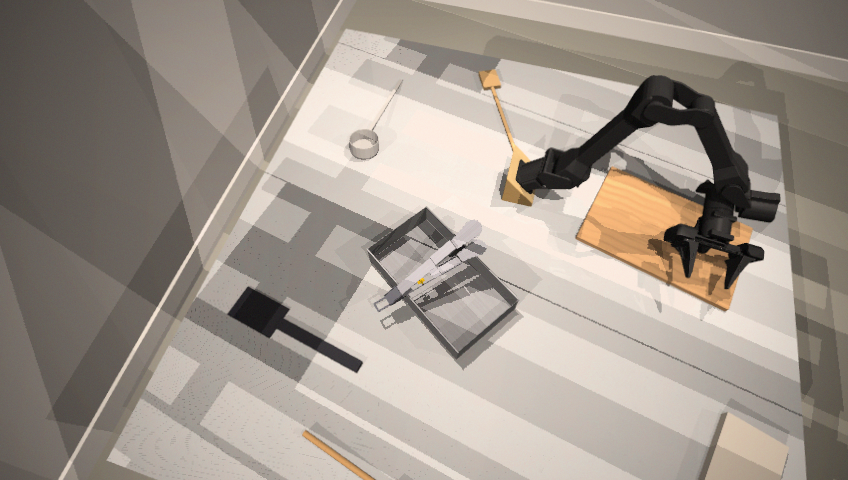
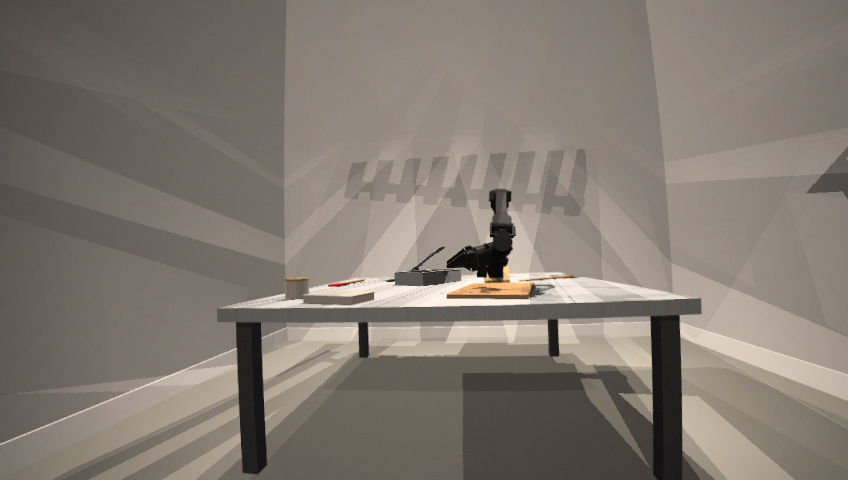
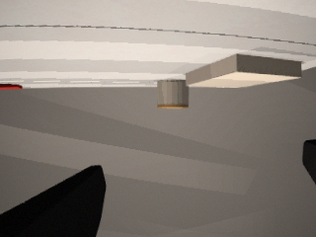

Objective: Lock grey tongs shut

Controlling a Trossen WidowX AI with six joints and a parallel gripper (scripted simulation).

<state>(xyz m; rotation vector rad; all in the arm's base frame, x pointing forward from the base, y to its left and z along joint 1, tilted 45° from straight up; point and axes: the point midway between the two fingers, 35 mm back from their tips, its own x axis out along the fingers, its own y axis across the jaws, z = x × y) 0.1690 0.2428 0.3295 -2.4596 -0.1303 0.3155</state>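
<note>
My gripper tip is now 11 cm short of the roasting tin, 54 cm to the left of it and 7 cm above it. From my gripper tip the other things lie so: black spatula (29 cm ahead, 83 cm to the right, 10 cm below); beige block (33 cm ahead, 11 cm to the left, 9 cm below); wooden board (16 cm behind, 5 cm to the right, 9 cm below).
</note>
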